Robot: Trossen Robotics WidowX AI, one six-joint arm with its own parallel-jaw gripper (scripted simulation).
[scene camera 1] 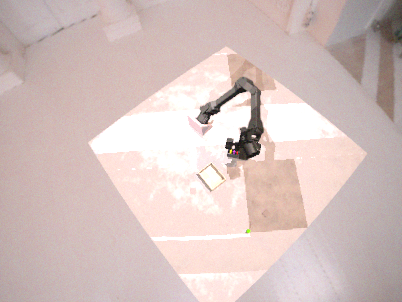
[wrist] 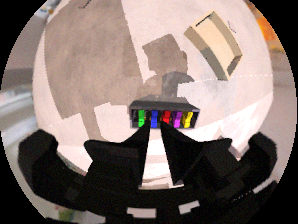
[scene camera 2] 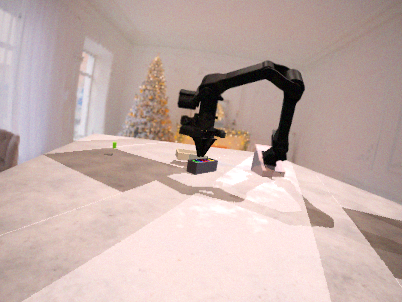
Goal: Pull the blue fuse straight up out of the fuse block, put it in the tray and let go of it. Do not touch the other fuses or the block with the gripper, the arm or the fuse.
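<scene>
A tray (wrist: 215, 41) is visible in the scene, and so is the gripper (scene camera 2: 200, 156). The wrist view shows the gripper (wrist: 155, 123) as well.
</scene>
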